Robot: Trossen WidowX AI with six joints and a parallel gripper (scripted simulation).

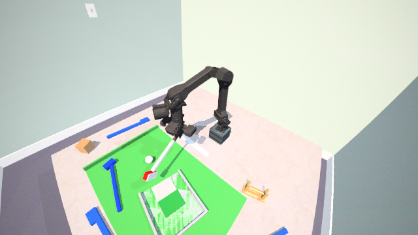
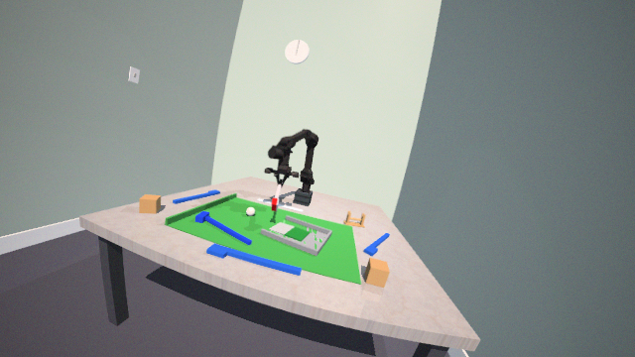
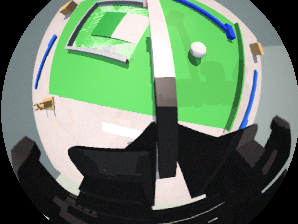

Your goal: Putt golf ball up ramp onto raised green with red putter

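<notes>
My gripper tip is 130 mm above the white strip and 100 mm past it. The rest, counted from my gripper tip: blue putter 350 mm ahead, 130 mm to the right, 120 mm below; then white golf ball 160 mm ahead, 110 mm below, 90 mm to the right; then wooden stand 460 mm to the left, 100 mm below, 50 mm behind.
</notes>
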